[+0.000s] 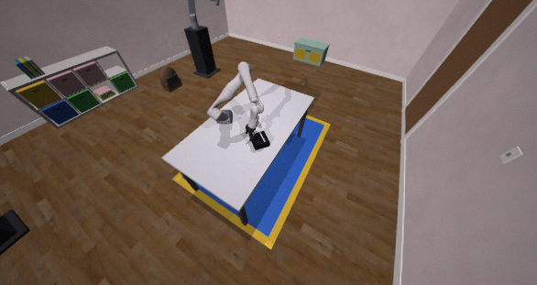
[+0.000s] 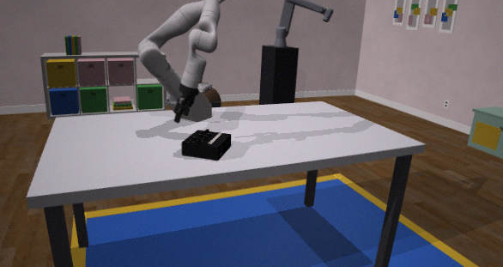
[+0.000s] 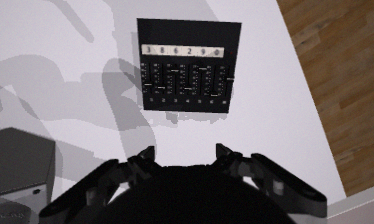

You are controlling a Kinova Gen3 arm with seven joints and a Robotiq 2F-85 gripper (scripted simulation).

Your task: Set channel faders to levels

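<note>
Now: the master fader cap 12 cm ahead of my hand, 3 cm to the left of it and 6 cm below it.
</note>
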